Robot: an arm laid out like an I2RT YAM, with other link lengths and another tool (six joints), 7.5 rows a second.
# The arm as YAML. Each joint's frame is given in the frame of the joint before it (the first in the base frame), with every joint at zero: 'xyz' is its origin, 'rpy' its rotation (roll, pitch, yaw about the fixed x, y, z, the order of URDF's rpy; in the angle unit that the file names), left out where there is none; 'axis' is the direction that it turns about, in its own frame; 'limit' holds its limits. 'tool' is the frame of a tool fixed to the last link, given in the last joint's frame.
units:
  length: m
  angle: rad
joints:
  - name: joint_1
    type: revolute
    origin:
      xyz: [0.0, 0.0, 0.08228]
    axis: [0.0, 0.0, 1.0]
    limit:
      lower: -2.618
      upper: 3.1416
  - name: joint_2
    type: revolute
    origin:
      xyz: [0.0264, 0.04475, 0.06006]
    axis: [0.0, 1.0, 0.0]
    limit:
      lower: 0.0
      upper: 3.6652
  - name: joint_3
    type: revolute
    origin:
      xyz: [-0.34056, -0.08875, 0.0]
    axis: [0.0, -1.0, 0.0]
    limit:
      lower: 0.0
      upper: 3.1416
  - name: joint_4
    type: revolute
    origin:
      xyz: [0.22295, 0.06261, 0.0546]
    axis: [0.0, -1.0, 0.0]
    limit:
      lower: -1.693
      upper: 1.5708
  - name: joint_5
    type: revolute
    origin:
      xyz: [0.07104, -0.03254, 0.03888]
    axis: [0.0, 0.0, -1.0]
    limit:
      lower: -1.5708
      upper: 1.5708
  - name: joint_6
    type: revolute
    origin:
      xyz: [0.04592, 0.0, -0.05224]
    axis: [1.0, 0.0, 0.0]
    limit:
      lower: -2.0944
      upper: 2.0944
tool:
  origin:
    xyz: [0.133, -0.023, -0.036]
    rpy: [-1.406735, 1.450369, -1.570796]
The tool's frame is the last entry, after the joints.
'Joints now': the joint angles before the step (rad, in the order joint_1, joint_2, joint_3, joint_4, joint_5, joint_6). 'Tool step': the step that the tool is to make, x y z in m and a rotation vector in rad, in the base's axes. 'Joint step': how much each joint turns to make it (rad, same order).
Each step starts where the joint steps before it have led.
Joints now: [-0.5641, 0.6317, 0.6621, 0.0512, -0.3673, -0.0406]
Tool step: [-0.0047, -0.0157, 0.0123, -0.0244, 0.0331, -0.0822]
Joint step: [-0.0036, 0.0275, 0.0772, -0.0795, 0.0758, -0.0460]
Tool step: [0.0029, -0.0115, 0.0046, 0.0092, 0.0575, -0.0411]
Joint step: [-0.0008, 0.0540, 0.0761, -0.0822, 0.0397, -0.0250]
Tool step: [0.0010, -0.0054, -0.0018, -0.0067, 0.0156, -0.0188]
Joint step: [-0.0022, 0.0139, 0.0024, -0.0014, 0.0168, -0.0142]
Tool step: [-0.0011, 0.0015, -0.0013, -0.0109, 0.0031, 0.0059]
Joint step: [0.0001, -0.0076, -0.0068, -0.0002, -0.0056, -0.0113]
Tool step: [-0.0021, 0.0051, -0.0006, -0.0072, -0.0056, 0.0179]
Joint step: [0.0009, -0.0178, -0.0088, -0.0013, -0.0169, -0.0034]
